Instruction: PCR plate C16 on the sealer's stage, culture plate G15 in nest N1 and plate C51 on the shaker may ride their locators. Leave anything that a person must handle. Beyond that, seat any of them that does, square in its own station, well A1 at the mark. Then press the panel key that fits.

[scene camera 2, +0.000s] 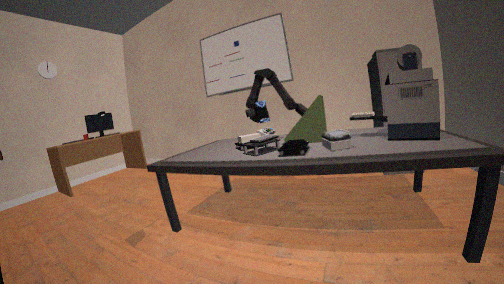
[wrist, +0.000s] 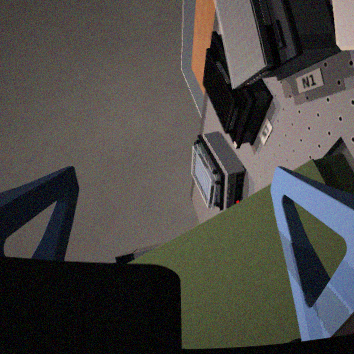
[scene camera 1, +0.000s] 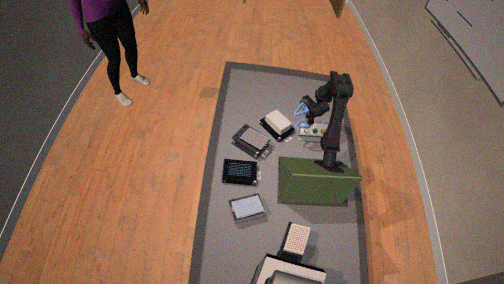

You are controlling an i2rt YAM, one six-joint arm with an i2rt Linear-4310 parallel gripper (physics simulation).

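PCR plate C16 (scene camera 1: pixel 297 238) (scene camera 2: pixel 362 115), with reddish wells, lies on the sealer's stage (scene camera 1: pixel 291 256). Culture plate G15 (scene camera 1: pixel 254 137) (wrist: pixel 240 45), grey, lies over dark nest N1 (scene camera 1: pixel 239 145) (wrist: pixel 312 37); in the wrist view it overhangs the nest's side. Plate C51 (scene camera 1: pixel 247 206) (scene camera 2: pixel 336 134) (wrist: pixel 203 171), pale blue, is on the shaker (scene camera 2: pixel 338 144) (wrist: pixel 233 165), which shows a red light. Whether the plates sit flat on their locators, and well A1's position, is too small to tell. My gripper (scene camera 1: pixel 300 116) (scene camera 2: pixel 263 112) (wrist: pixel 174 177) is open and empty, high above the panel side of the table.
The key panel (scene camera 1: pixel 314 131) is partly behind the arm. A white block (scene camera 1: pixel 278 121) (scene camera 2: pixel 246 137) sits on a dark nest beside N1. A black plate (scene camera 1: pixel 240 170) (wrist: pixel 217 85) is on N3. The green wedge (scene camera 1: pixel 305 187) (scene camera 2: pixel 312 120) (wrist: pixel 225 285) stands by the arm base. A person (scene camera 1: pixel 112 35) stands beyond the table.
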